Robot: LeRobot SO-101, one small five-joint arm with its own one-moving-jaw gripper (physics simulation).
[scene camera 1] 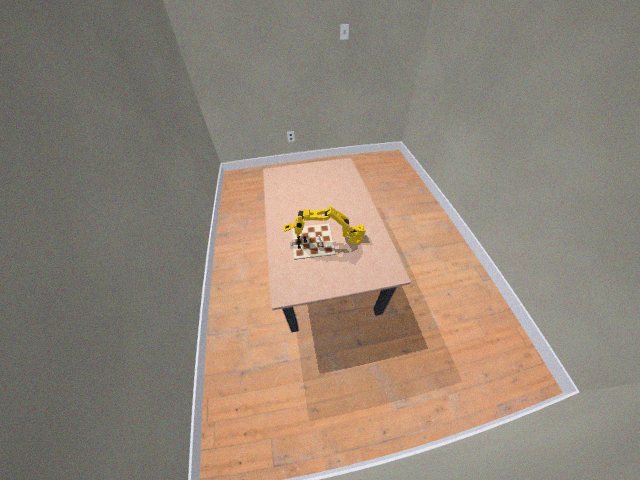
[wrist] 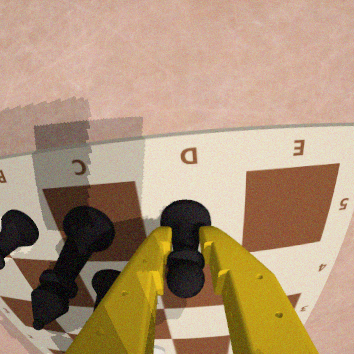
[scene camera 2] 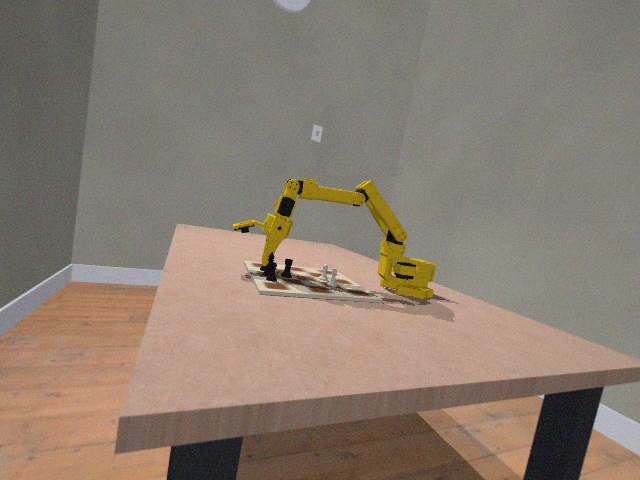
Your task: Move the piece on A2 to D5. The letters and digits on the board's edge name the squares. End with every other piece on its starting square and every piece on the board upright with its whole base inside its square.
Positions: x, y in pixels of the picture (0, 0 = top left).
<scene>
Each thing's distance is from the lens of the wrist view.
board (wrist: 274, 189): 8 cm
black pawn (wrist: 185, 278): 6 cm
</scene>
